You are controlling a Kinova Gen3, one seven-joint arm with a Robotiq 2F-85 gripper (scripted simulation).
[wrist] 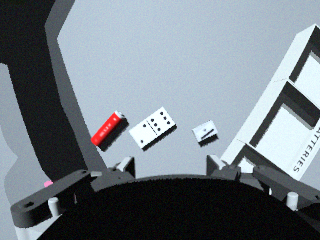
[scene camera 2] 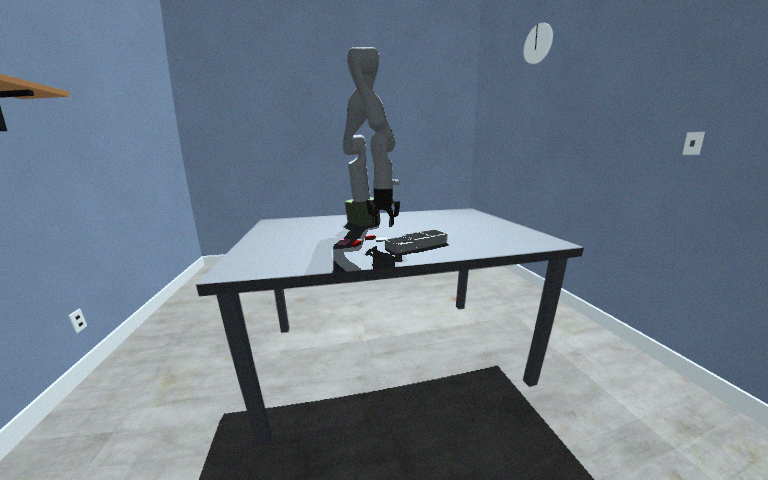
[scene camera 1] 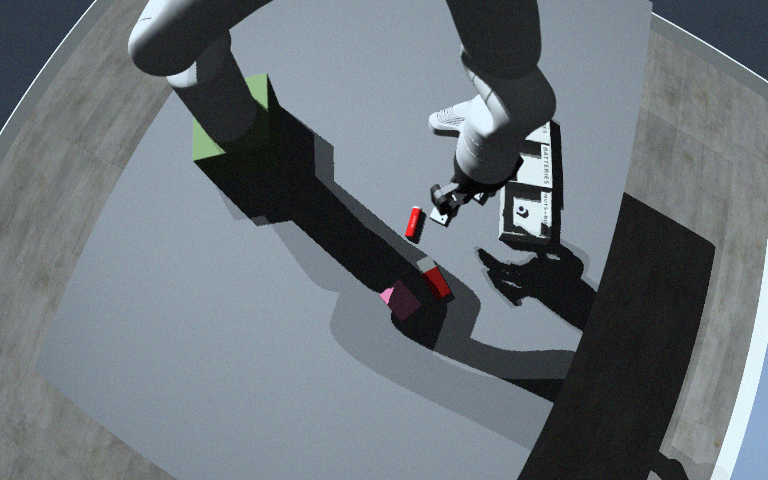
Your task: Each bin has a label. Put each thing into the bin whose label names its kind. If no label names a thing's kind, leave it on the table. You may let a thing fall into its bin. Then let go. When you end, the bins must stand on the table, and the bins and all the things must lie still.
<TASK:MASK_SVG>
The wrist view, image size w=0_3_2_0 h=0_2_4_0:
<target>my gripper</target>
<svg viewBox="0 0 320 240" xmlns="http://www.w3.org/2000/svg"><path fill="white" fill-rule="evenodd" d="M320 190L265 165L253 167L252 173L241 172L240 166L228 164L224 160L221 161L216 155L207 155L206 175L170 174L135 179L134 157L125 157L122 162L115 164L114 167L102 170L101 176L91 177L90 171L77 170L13 204L10 210L18 240L320 240Z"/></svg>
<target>white domino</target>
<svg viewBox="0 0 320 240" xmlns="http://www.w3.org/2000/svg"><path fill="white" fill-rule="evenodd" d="M164 107L129 131L141 148L175 124Z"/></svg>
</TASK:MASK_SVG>
